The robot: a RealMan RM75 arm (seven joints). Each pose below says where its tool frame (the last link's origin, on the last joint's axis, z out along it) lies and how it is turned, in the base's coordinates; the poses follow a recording.
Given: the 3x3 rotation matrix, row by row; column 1 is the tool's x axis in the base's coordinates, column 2 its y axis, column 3 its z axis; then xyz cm. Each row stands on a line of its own.
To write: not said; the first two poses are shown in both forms.
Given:
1:
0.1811, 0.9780, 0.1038
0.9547, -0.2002, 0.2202
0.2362, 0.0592, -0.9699
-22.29, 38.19, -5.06
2:
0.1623, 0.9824, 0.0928
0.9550, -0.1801, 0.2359
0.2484, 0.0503, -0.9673
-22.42, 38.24, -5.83
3:
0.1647, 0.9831, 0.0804
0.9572, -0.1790, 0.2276
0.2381, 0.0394, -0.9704
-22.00, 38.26, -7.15
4:
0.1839, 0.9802, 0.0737
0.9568, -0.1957, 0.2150
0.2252, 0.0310, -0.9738
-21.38, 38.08, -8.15
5:
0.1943, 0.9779, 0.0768
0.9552, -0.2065, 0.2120
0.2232, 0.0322, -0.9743
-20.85, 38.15, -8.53
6:
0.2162, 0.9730, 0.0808
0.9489, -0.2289, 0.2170
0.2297, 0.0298, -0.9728
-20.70, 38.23, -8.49
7:
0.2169, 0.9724, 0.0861
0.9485, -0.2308, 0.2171
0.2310, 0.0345, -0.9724
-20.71, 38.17, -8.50
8:
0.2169, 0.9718, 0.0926
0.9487, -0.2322, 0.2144
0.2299, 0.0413, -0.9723
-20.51, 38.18, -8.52
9:
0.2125, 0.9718, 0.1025
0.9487, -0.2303, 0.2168
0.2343, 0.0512, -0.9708
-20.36, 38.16, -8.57
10:
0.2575, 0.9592, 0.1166
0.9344, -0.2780, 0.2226
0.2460, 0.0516, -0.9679
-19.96, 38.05, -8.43
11:
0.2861, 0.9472, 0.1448
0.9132, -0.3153, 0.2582
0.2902, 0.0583, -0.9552
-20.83, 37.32, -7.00
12:
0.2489, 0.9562, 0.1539
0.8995, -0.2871, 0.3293
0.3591, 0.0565, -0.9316
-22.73, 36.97, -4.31
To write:
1: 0.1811, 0.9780, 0.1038, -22.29; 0.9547, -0.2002, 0.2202, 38.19; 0.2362, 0.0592, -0.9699, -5.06; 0, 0, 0, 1
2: 0.1623, 0.9824, 0.0928, -22.42; 0.9550, -0.1801, 0.2359, 38.24; 0.2484, 0.0503, -0.9673, -5.83; 0, 0, 0, 1
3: 0.1647, 0.9831, 0.0804, -22.00; 0.9572, -0.1790, 0.2276, 38.26; 0.2381, 0.0394, -0.9704, -7.15; 0, 0, 0, 1
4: 0.1839, 0.9802, 0.0737, -21.38; 0.9568, -0.1957, 0.2150, 38.08; 0.2252, 0.0310, -0.9738, -8.15; 0, 0, 0, 1
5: 0.1943, 0.9779, 0.0768, -20.85; 0.9552, -0.2065, 0.2120, 38.15; 0.2232, 0.0322, -0.9743, -8.53; 0, 0, 0, 1
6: 0.2162, 0.9730, 0.0808, -20.70; 0.9489, -0.2289, 0.2170, 38.23; 0.2297, 0.0298, -0.9728, -8.49; 0, 0, 0, 1
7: 0.2169, 0.9724, 0.0861, -20.71; 0.9485, -0.2308, 0.2171, 38.17; 0.2310, 0.0345, -0.9724, -8.50; 0, 0, 0, 1
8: 0.2169, 0.9718, 0.0926, -20.51; 0.9487, -0.2322, 0.2144, 38.18; 0.2299, 0.0413, -0.9723, -8.52; 0, 0, 0, 1
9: 0.2125, 0.9718, 0.1025, -20.36; 0.9487, -0.2303, 0.2168, 38.16; 0.2343, 0.0512, -0.9708, -8.57; 0, 0, 0, 1
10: 0.2575, 0.9592, 0.1166, -19.96; 0.9344, -0.2780, 0.2226, 38.05; 0.2460, 0.0516, -0.9679, -8.43; 0, 0, 0, 1
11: 0.2861, 0.9472, 0.1448, -20.83; 0.9132, -0.3153, 0.2582, 37.32; 0.2902, 0.0583, -0.9552, -7.00; 0, 0, 0, 1
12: 0.2489, 0.9562, 0.1539, -22.73; 0.8995, -0.2871, 0.3293, 36.97; 0.3591, 0.0565, -0.9316, -4.31; 0, 0, 0, 1
